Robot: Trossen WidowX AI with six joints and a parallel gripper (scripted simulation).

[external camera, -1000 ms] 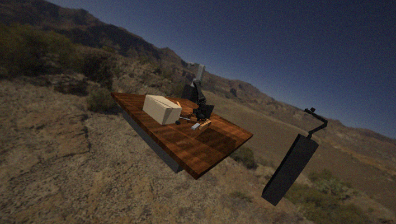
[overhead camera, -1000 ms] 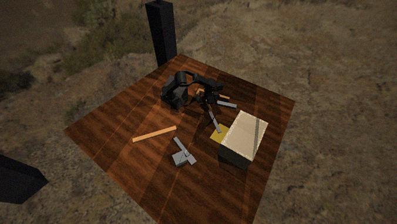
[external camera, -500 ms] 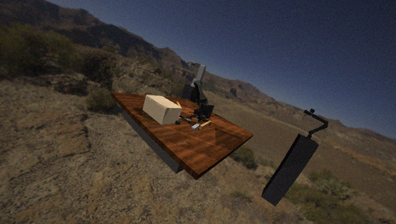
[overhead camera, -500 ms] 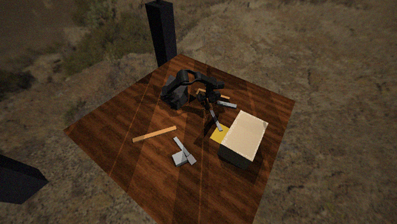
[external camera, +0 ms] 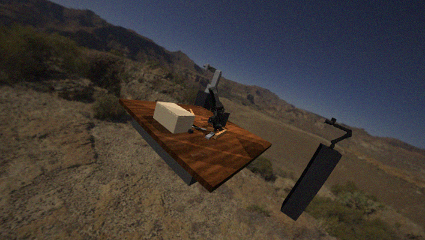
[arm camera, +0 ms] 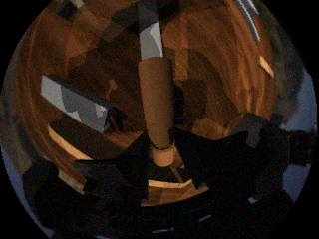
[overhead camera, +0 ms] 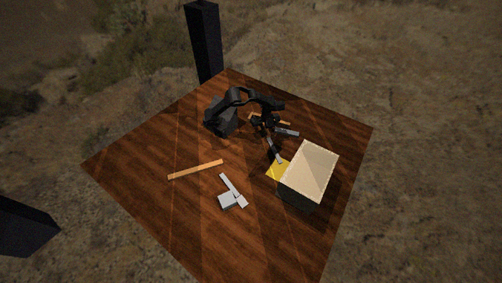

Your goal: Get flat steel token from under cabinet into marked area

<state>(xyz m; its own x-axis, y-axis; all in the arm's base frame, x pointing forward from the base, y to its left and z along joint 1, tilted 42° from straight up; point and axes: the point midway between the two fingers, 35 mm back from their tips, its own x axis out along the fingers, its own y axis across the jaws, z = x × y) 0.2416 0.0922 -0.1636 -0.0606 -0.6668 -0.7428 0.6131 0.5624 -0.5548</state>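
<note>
Now: gripper tip 14 cm short of the grey bar and 6 cm to the right of it. The rest, counted from my gripper tip: steel token (28 cm ahead, 18 cm to the right, 1 cm below); wooden stick (15 cm behind, 48 cm to the right); grey scraper (11 cm ahead, 47 cm to the right).
</note>
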